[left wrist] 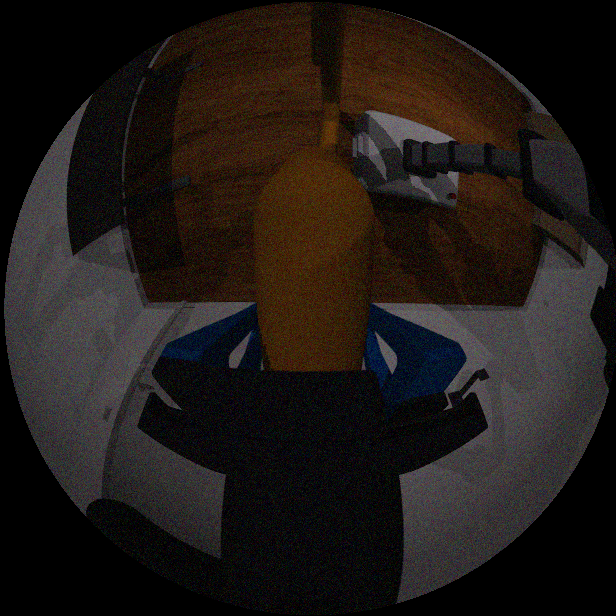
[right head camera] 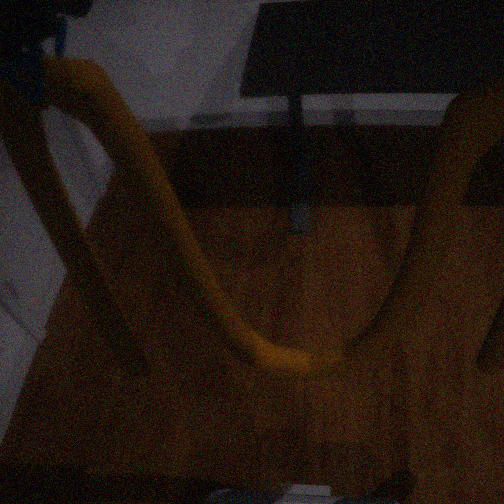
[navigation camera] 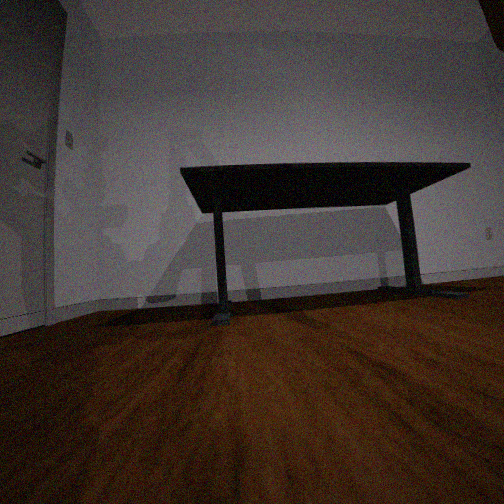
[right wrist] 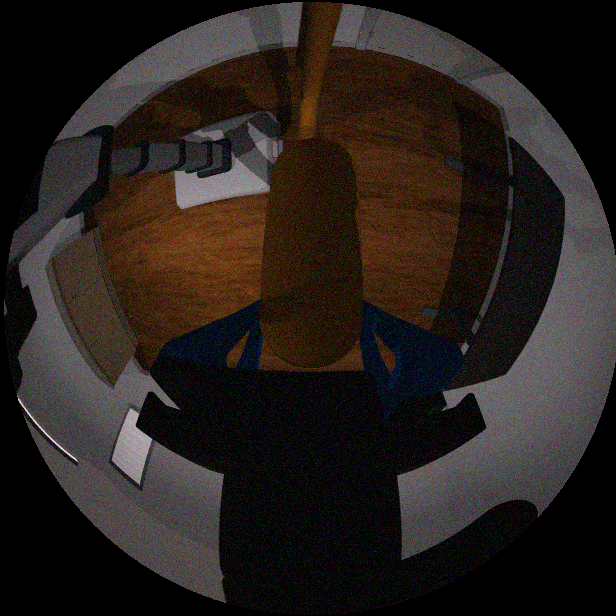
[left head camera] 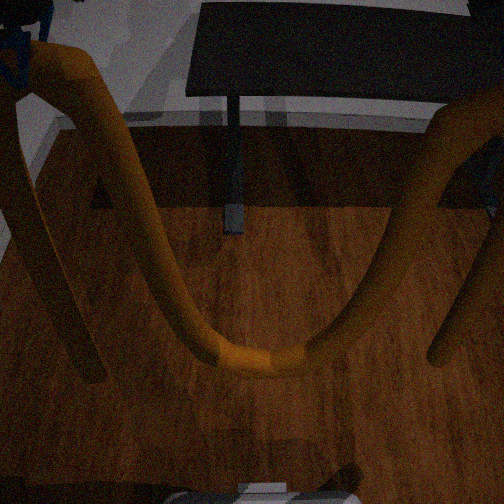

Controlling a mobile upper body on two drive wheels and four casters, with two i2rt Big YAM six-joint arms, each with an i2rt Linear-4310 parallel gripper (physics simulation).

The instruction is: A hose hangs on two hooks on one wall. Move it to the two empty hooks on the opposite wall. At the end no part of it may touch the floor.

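Observation:
A thick orange hose (left head camera: 165, 280) hangs between my two grippers in a deep U, its lowest bend (left head camera: 260, 357) above the wooden floor. Its two loose ends (left head camera: 50, 280) (left head camera: 465, 300) dangle at the far left and far right. My left gripper (left head camera: 17, 47) at the top left is shut on the hose; the left wrist view shows the hose (left wrist: 313, 264) between the blue fingers. My right gripper is out of the head views at the right; the right wrist view shows the hose (right wrist: 313, 252) clamped in it. No hooks are in view.
A dark table (navigation camera: 320, 187) on two legs stands against the grey wall ahead, also in the head view (left head camera: 340, 50). A door (navigation camera: 25, 165) is at the left. My base (left head camera: 260, 492) shows at the bottom edge.

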